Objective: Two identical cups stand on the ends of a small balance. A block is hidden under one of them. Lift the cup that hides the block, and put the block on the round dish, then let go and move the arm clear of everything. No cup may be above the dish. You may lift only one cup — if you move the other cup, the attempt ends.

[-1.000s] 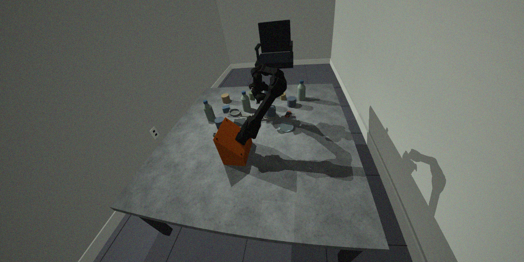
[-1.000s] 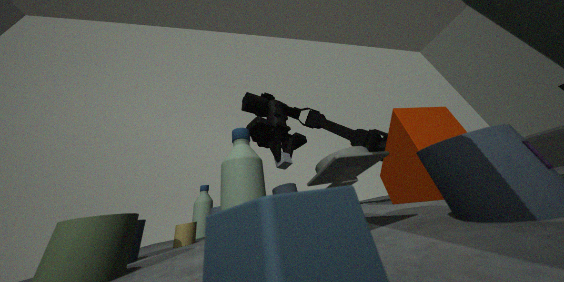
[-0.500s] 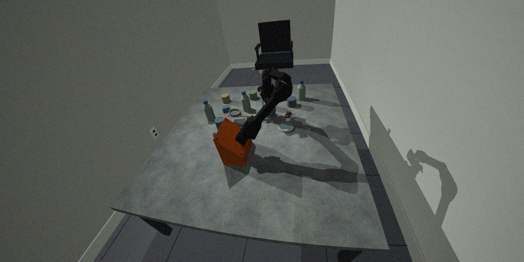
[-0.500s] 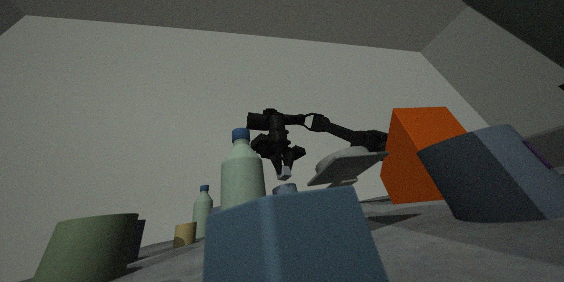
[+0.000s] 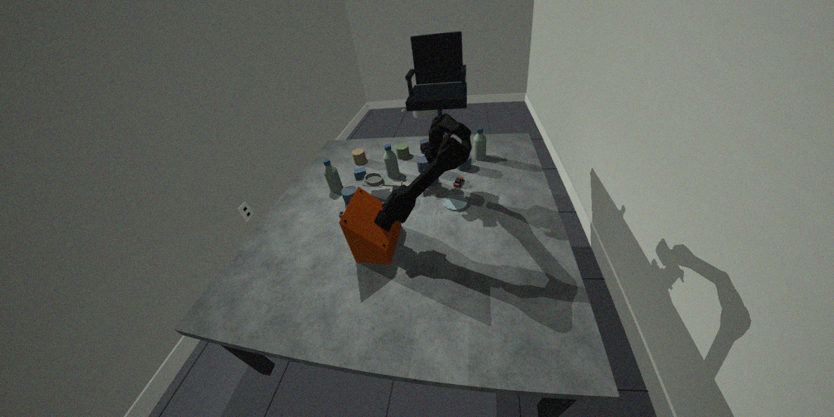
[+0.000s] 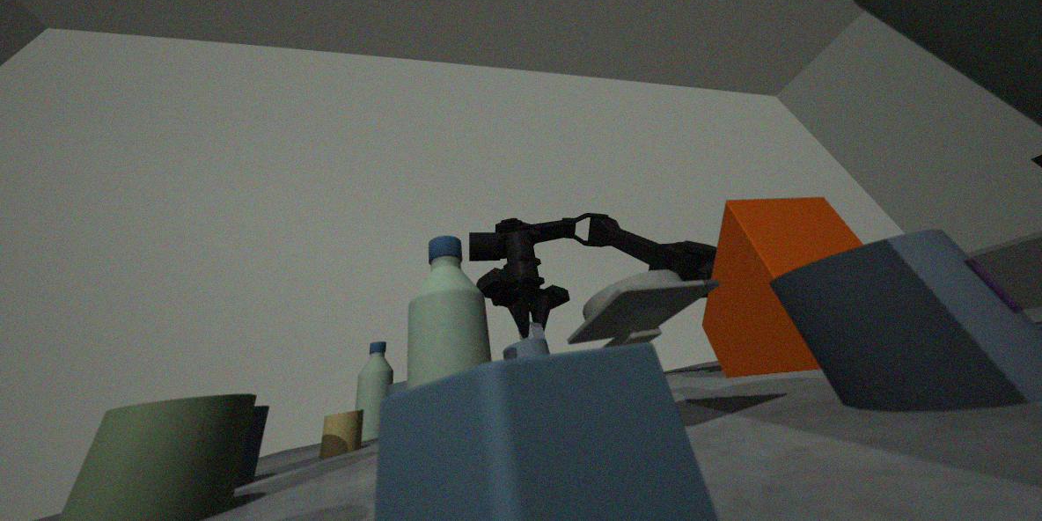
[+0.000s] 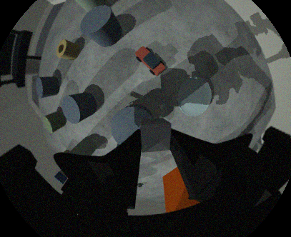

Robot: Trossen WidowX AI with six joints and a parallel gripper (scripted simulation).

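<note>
My gripper tip is now 7 cm past the pale round dish, 9 cm to the left of it and 10 cm above it. Round my gripper tip: grey block (1 cm above); red toy car (6 cm ahead, 9 cm to the right, 9 cm below); blue cube (10 cm ahead, 42 cm to the left, 9 cm below).
</note>
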